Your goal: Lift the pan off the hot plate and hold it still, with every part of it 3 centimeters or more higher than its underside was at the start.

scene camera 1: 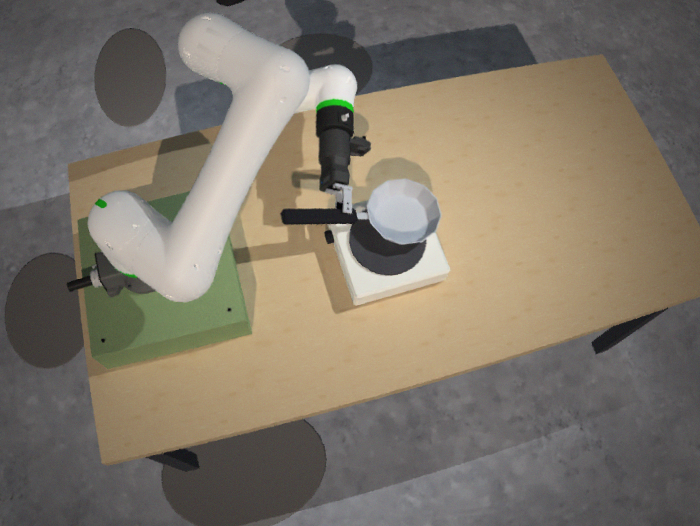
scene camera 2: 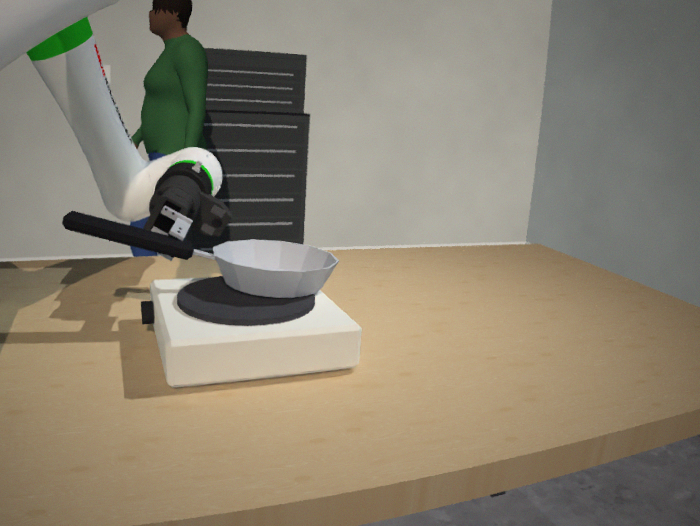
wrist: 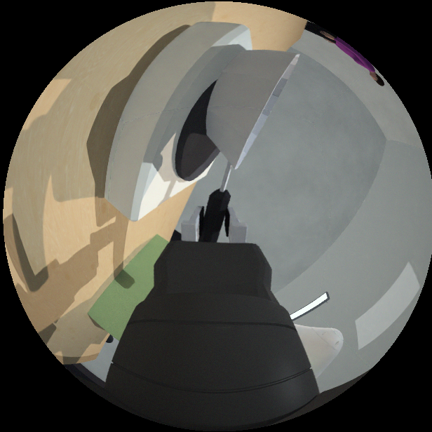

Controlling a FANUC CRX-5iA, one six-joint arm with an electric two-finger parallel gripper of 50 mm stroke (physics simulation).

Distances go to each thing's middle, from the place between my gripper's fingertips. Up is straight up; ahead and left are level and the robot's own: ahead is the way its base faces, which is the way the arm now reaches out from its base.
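For the white hot plate [scene camera 2: 207,332], counting from my hand, it's 9 cm below, 8 cm ahead and 6 cm to the right. As for the light grey pan [scene camera 2: 279,269], my hand is 4 cm short of it and 2 cm to the left of it.
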